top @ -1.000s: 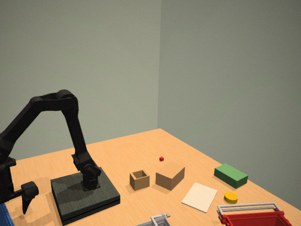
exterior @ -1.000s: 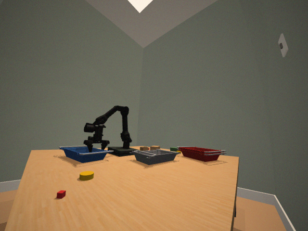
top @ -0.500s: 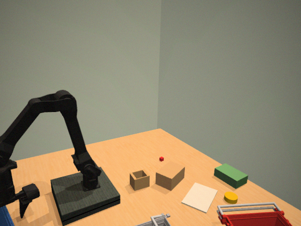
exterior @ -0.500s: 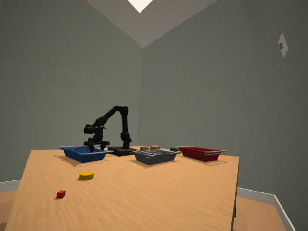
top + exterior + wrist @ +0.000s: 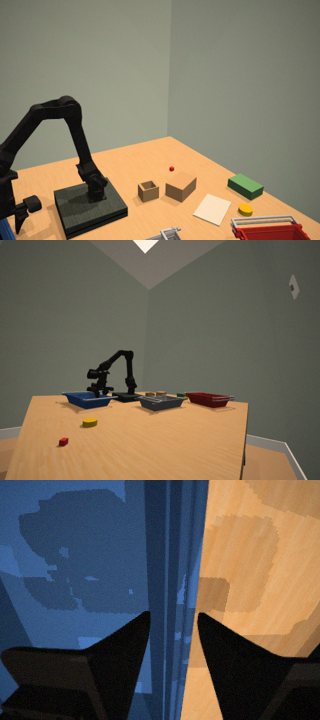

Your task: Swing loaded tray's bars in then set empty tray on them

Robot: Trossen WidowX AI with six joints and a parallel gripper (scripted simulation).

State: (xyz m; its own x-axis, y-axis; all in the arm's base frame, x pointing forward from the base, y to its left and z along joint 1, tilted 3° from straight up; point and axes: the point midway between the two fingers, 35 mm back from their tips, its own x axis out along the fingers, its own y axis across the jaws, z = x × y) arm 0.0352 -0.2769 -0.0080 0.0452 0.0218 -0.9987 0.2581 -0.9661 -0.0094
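The blue tray lies 2 cm ahead of my gripper tip, 8 cm to the right of it and 3 cm above it. Also, from my gripper tip: brown box: 48 cm to the left; then red block: 50 cm ahead, 24 cm to the right; then brown block: 3 cm ahead, 62 cm to the left, 2 cm above.
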